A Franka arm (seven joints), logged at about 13 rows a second.
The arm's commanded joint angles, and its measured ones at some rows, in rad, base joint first. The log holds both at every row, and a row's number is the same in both.
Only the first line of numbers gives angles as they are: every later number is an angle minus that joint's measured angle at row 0.
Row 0, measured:
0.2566, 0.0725, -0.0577, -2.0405, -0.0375, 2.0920, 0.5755
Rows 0 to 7, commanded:
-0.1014, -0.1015, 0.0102, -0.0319, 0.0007, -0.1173, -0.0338
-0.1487, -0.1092, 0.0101, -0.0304, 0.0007, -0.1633, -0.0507
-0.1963, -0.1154, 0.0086, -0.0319, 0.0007, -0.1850, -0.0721
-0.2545, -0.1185, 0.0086, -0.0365, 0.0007, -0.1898, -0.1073
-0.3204, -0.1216, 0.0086, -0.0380, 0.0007, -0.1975, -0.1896
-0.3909, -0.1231, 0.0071, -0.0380, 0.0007, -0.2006, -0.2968
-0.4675, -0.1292, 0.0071, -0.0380, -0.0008, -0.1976, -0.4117
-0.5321, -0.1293, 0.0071, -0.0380, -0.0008, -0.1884, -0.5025
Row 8, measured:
-0.4207, -0.0973, -0.0118, -0.0142, -0.0009, -0.1883, -0.3579
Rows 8 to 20, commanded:
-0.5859, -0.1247, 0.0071, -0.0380, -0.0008, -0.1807, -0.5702
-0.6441, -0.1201, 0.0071, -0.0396, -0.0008, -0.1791, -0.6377
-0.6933, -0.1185, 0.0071, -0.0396, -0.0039, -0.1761, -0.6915
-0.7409, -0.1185, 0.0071, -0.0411, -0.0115, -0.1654, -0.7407
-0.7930, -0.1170, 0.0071, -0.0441, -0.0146, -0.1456, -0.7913
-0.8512, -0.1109, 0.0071, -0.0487, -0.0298, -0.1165, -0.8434
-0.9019, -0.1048, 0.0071, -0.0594, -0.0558, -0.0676, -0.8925
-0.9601, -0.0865, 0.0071, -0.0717, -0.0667, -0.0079, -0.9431
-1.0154, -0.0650, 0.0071, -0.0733, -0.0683, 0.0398, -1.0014
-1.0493, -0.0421, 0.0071, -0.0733, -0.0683, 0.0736, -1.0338
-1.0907, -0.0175, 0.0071, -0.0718, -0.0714, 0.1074, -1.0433
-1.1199, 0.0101, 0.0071, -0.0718, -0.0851, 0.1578, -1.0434
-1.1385, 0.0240, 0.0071, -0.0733, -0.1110, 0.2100, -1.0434
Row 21, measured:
-1.0965, -0.0007, -0.0160, -0.0636, -0.0739, 0.1266, -1.0409
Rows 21 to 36, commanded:
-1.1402, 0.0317, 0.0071, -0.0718, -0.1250, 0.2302, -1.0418
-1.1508, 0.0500, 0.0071, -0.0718, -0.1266, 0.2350, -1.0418
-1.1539, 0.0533, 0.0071, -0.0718, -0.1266, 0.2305, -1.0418
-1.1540, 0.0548, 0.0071, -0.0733, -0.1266, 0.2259, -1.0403
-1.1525, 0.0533, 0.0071, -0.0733, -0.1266, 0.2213, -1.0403
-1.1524, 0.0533, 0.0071, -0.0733, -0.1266, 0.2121, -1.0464
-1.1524, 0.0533, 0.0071, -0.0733, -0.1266, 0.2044, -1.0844
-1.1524, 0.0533, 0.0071, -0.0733, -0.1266, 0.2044, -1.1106
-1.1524, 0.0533, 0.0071, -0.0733, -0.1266, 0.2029, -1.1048
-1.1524, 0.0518, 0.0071, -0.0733, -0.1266, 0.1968, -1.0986
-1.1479, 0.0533, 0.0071, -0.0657, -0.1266, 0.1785, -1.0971
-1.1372, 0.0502, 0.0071, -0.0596, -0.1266, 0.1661, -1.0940
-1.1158, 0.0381, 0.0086, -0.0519, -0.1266, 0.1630, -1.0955
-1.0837, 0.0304, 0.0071, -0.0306, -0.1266, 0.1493, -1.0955
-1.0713, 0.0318, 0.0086, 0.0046, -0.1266, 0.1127, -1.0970
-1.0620, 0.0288, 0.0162, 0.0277, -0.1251, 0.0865, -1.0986
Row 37, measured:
-1.0858, 0.0484, 0.0115, -0.0146, -0.1100, 0.1564, -1.0932
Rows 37 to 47, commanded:
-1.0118, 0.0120, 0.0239, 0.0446, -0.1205, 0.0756, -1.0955
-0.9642, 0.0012, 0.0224, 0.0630, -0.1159, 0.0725, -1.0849
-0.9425, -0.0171, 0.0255, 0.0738, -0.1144, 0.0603, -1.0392
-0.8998, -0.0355, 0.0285, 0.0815, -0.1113, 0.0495, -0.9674
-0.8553, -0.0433, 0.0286, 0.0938, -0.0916, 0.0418, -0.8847
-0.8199, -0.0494, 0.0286, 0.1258, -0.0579, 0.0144, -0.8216
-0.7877, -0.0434, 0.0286, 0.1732, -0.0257, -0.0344, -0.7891
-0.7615, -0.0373, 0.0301, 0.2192, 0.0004, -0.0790, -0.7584
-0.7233, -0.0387, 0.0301, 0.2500, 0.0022, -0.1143, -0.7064
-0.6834, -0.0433, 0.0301, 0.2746, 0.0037, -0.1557, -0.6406
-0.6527, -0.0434, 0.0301, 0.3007, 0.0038, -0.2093, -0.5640
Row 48, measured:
-0.7125, -0.0464, 0.0409, 0.2425, -0.0124, -0.1162, -0.6734
